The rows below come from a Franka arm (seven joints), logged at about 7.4 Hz.
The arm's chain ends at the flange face. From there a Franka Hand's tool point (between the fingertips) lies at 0.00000 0.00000 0.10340 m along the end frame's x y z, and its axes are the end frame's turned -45 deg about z.
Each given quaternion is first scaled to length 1.
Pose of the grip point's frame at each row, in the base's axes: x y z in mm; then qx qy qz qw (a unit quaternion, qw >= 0):
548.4 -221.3 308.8 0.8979 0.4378 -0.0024 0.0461
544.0 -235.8 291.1 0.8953 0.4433 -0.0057 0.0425
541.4 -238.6 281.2 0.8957 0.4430 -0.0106 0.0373
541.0 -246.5 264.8 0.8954 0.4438 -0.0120 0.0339
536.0 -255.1 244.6 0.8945 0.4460 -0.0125 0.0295
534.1 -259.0 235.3 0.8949 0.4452 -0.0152 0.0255
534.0 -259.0 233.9 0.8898 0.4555 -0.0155 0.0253
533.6 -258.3 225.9 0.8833 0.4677 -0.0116 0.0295
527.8 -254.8 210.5 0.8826 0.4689 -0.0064 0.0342
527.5 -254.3 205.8 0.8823 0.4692 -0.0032 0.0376
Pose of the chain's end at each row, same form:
544.7 -212.5 411.8 0.9971 0.0609 0.0154 0.0435
541.2 -227.4 394.1 0.9968 0.0669 0.0110 0.0414
539.9 -230.7 384.3 0.9970 0.0665 0.0045 0.0385
540.1 -239.1 367.9 0.9971 0.0674 0.0019 0.0359
535.6 -248.5 347.8 0.9971 0.0697 -0.0003 0.0320
534.6 -252.9 338.5 0.9972 0.0689 -0.0043 0.0294
534.5 -252.9 337.1 0.9963 0.0803 -0.0046 0.0293
532.9 -251.8 329.1 0.9951 0.0941 0.0006 0.0317
525.7 -247.9 313.6 0.9948 0.0954 0.0072 0.0340
524.4 -247.1 308.9 0.9947 0.0958 0.0114 0.0360

